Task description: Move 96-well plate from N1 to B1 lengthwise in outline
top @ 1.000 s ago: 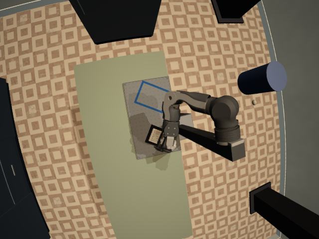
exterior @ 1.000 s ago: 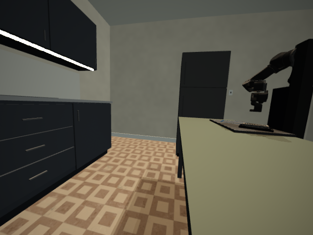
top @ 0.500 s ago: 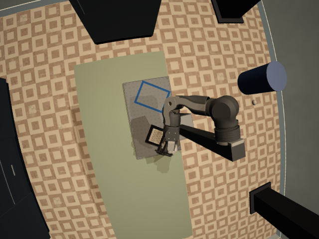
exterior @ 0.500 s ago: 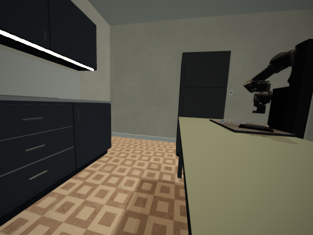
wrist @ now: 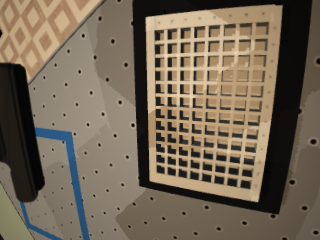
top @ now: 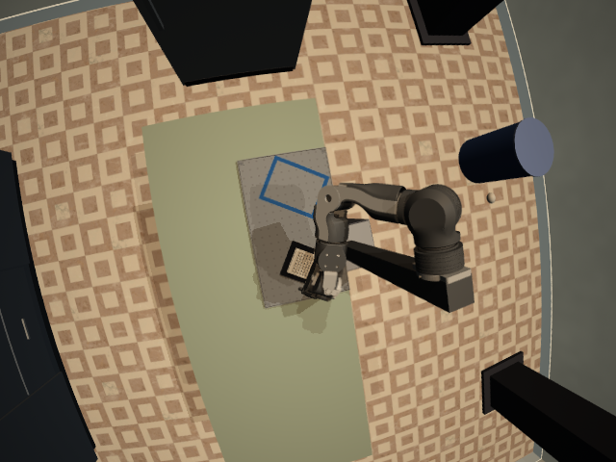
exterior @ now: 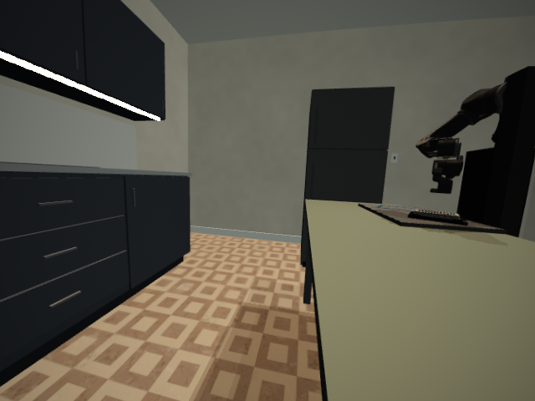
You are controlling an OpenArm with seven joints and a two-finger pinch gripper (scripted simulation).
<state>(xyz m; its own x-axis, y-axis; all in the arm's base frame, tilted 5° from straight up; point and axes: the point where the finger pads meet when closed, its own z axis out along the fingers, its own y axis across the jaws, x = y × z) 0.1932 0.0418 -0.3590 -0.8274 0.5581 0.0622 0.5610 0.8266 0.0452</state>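
The cream 96-well plate is 80 mm below my hand. Also, from my hand: black plate nest N1 (90 mm below).
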